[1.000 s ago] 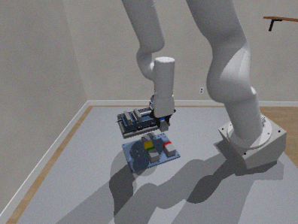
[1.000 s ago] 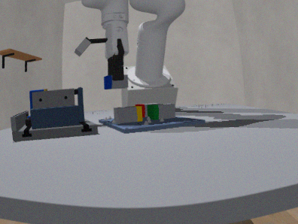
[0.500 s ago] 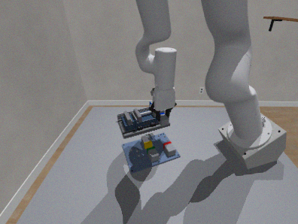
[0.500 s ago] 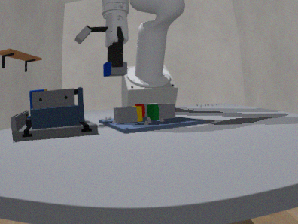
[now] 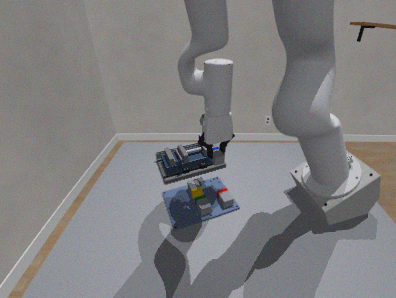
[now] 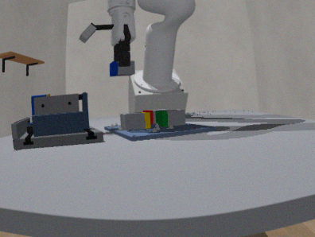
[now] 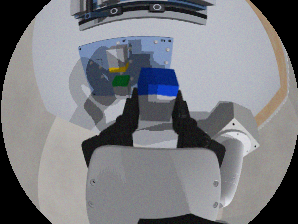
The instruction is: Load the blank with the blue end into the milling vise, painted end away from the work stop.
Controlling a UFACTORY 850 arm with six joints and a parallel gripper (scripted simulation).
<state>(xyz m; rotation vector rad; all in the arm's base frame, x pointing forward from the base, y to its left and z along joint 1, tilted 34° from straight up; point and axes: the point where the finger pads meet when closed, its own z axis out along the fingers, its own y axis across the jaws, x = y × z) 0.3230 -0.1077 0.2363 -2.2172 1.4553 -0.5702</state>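
My hand is 12 cm short of the milling vise, 15 cm to the left of it and 14 cm above it. Round my hand: green-ended blank: 4 cm ahead, 12 cm to the left, 16 cm below; then yellow-ended blank: 8 cm ahead, 4 cm to the left, 16 cm below; then red-ended blank: 4 cm behind, 8 cm to the left, 16 cm below.
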